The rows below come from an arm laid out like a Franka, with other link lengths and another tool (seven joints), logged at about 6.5 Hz.
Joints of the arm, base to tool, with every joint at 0 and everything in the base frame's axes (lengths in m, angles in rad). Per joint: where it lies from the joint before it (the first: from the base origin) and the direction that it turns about. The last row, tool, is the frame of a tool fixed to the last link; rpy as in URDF.
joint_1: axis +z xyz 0 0 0.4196
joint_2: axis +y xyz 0 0 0
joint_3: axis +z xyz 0 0 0.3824
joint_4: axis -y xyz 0.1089 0 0
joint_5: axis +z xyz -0.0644 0 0.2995
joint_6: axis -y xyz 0 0 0
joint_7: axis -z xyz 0.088 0 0
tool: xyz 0.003 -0.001 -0.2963 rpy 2.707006 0 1.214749
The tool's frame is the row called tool.
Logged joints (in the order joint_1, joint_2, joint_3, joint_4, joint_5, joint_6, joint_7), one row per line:
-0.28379, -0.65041, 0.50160, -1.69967, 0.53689, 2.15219, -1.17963
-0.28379, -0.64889, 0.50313, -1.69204, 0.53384, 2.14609, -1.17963
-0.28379, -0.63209, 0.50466, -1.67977, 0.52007, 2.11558, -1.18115
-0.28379, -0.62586, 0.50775, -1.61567, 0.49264, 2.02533, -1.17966
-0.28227, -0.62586, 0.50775, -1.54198, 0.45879, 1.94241, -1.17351
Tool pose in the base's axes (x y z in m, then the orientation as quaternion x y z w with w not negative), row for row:
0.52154, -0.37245, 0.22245, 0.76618, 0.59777, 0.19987, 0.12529
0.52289, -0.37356, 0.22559, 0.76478, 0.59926, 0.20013, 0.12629
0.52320, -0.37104, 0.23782, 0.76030, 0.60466, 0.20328, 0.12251
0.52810, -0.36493, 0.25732, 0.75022, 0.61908, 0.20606, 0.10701
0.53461, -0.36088, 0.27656, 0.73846, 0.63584, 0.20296, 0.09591
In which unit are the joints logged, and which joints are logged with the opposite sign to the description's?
The joints are logged in radians. Opposite sign: joint_2, joint_3.
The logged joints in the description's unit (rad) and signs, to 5 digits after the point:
-0.28379, 0.65041, -0.50160, -1.69967, 0.53689, 2.15219, -1.17963
-0.28379, 0.64889, -0.50313, -1.69204, 0.53384, 2.14609, -1.17963
-0.28379, 0.63209, -0.50466, -1.67977, 0.52007, 2.11558, -1.18115
-0.28379, 0.62586, -0.50775, -1.61567, 0.49264, 2.02533, -1.17966
-0.28227, 0.62586, -0.50775, -1.54198, 0.45879, 1.94241, -1.17351

